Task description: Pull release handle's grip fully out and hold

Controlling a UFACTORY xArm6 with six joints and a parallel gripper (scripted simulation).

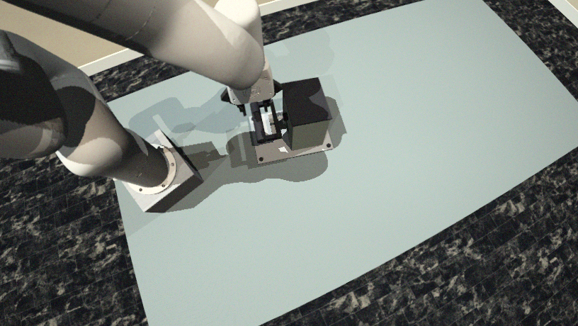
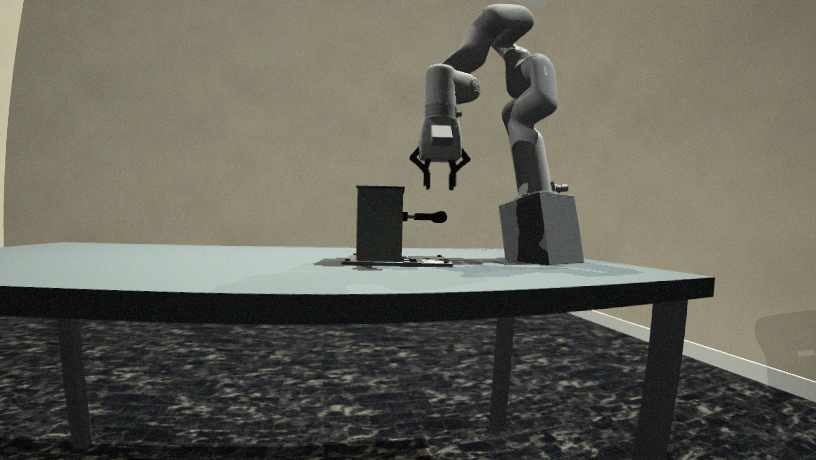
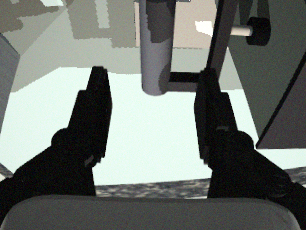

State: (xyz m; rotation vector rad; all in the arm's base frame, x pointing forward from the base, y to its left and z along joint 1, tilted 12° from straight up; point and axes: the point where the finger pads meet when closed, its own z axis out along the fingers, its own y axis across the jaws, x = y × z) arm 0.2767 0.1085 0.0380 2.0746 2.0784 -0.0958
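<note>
My hand is 10 cm short of the base plate and 19 cm above it.
</note>
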